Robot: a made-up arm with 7 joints. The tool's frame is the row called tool.
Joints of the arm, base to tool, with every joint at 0 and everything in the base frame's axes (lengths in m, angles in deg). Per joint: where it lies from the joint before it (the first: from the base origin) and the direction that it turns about. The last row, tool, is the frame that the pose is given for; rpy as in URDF.
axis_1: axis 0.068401 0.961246 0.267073 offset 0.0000 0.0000 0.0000
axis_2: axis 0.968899 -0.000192 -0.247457 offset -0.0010 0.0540 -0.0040
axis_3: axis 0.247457 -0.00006 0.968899 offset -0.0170 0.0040 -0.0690
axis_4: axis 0.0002 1 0.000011 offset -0.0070 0.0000 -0.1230
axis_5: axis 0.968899 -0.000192 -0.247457 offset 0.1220 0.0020 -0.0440
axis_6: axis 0.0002 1 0.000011 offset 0.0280 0.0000 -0.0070
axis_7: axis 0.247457 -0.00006 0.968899 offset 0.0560 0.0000 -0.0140
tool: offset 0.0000 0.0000 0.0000 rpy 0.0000 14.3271 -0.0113
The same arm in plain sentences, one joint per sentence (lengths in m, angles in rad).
The arm has seven revolute joints in a row. What follows holds with every joint at zero, and every direction is one of the base frame's.
The first joint sits at the same point as the base frame's origin and rotates about the direction (0.068403, 0.961235, 0.26711).
The second joint sits 0.001 m along -x and 0.054 m along +y and 0.004 m along -z from the first joint and rotates about the direction (0.968889, -0.0002, -0.247497).
The third joint sits 0.017 m along -x and 0.004 m along +y and 0.069 m along -z from the second joint and rotates about the direction (0.247497, -0.0001, 0.968889).
The fourth joint sits 0.007 m along -x and 0.123 m along -z from the third joint and rotates about the direction (0.0002, 1, 0).
The fifth joint sits 0.122 m along +x and 0.002 m along +y and 0.044 m along -z from the fourth joint and rotates about the direction (0.968889, -0.0002, -0.247497).
The sixth joint sits 0.028 m along +x and 0.007 m along -z from the fifth joint and rotates about the direction (0.0002, 1, 0).
The seventh joint sits 0.056 m along +x and 0.014 m along -z from the sixth joint and rotates about the direction (0.247497, -0.0001, 0.968889).
The tool frame, which is the frame that the pose is given for, sits at the same point as the seventh joint; its axes are the base frame's turned by roll 0, pitch 0.2501 and yaw -0.0002 rad (as in URDF: about the fixed x, then y, then z).

